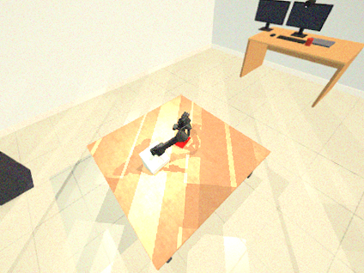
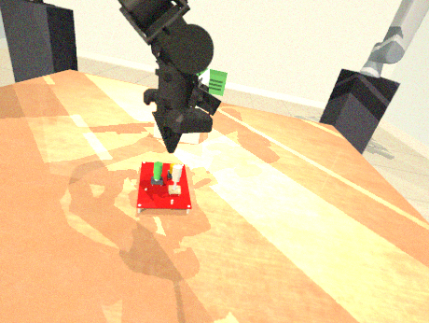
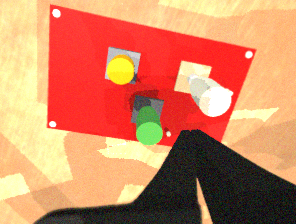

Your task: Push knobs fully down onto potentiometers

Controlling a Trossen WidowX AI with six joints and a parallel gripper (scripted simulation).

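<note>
My gripper tip is 1 cm short of the cream knob, 2 cm to the right of it and 4 cm above it. The rest, counted from my gripper tip: green knob 1 cm behind, 2 cm to the right, 5 cm below.
</note>
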